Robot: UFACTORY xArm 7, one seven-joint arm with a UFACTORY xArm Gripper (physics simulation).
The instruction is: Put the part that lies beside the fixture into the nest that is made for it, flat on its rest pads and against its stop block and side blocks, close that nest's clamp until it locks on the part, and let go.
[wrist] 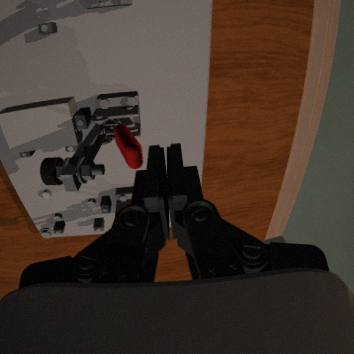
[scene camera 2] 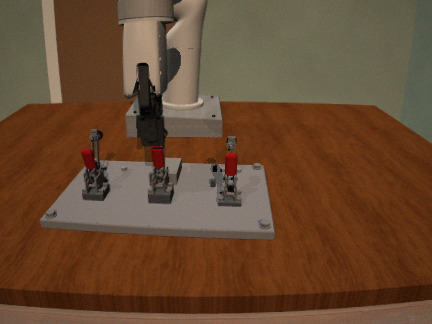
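Where they show: gripper, fingertip midpoint: (wrist: 167,166) (scene camera 2: 153,144); arm's base, origin of the base link: (scene camera 2: 180,103).
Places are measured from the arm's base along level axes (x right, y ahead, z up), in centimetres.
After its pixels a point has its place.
The part, a pale rectangular block (scene camera 2: 176,169) @[x -1.3, y 40.9, z -1.2 cm] (wrist: 40,125) @[x 0.1, y 39.6, z -1.2 cm], lies in the middle nest on the grey fixture plate (scene camera 2: 125,215) @[x 5.9, y 51.9, z -3.7 cm] (wrist: 172,65) @[x -2.5, y 51.9, z -3.7 cm], beside a dark stop block (wrist: 82,119) @[x 0.5, y 43.4, z -1.5 cm]. Whether it is flat on its rest pads is hidden. That nest's clamp has a red handle (scene camera 2: 158,157) @[x 0.9, y 48.1, z 4.0 cm] (wrist: 129,146) @[x 0.3, y 47.9, z 5.6 cm] and its arm is raised, with the black-tipped spindle (wrist: 51,171) @[x 0.3, y 43.6, z 6.9 cm] off the part. My gripper (scene camera 2: 152,143) @[x 1.3, y 49.8, z 6.7 cm] (wrist: 167,166) @[x 1.3, y 49.8, z 6.7 cm] is shut and empty. In the wrist view its fingertips are just right of the handle's end, with a small gap; in the scene view it is above and behind the handle.
A left clamp with a red handle (scene camera 2: 88,159) @[x 11.9, y 47.5, z 3.5 cm] and a right clamp with a red handle (scene camera 2: 231,165) @[x -10.0, y 48.5, z 2.9 cm] stand on the plate, arms raised. Small blocks (scene camera 2: 212,182) @[x -7.4, y 42.5, z -2.8 cm] (wrist: 105,202) @[x 10.9, y 42.5, z -2.4 cm] (wrist: 47,28) @[x -7.4, y 42.2, z -2.4 cm] and corner bolts (scene camera 2: 264,223) @[x -14.3, y 55.4, z -3.1 cm] rise from it. The robot's base (scene camera 2: 175,125) @[x 0.6, y 12.6, z -2.2 cm] is behind.
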